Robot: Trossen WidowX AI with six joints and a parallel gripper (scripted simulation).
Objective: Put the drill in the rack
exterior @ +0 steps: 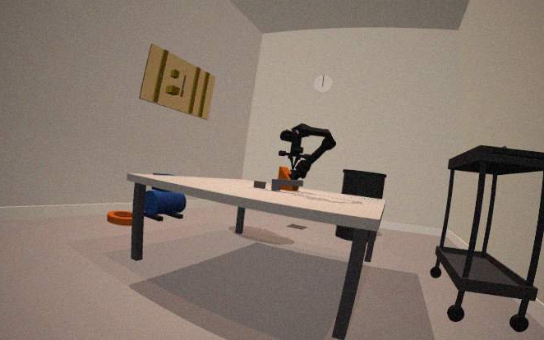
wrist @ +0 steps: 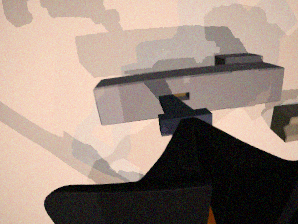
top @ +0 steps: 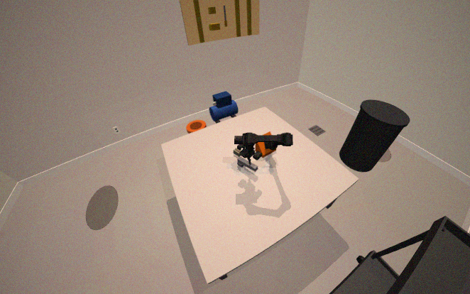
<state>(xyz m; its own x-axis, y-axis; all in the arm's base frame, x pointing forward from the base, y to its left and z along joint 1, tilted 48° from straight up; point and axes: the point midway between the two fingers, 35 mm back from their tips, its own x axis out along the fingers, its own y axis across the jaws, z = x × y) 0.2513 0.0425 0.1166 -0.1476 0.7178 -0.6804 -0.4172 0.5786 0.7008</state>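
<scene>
My gripper tip is now 2 cm short of the drill, 4 cm to the left of it and 8 cm above it. Also, from my gripper tip: grey rack (1 cm ahead, 21 cm to the right, 12 cm below); then grey block (1 cm ahead, 2 cm to the right, 9 cm below).
</scene>
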